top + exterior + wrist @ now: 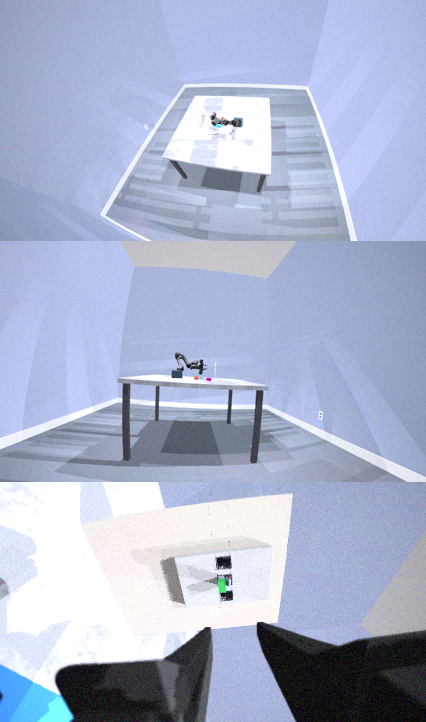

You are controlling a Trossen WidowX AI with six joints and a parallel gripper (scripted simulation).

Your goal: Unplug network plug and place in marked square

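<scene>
Now: the network plug 90 mm ahead of my gripper tip and 10 mm to the right of it. From my gripper tip the other things lie so: blue marked square: 80 mm behind, 30 mm to the right, 150 mm below; beige panel: 110 mm ahead, 10 mm to the right, 50 mm below.
</scene>
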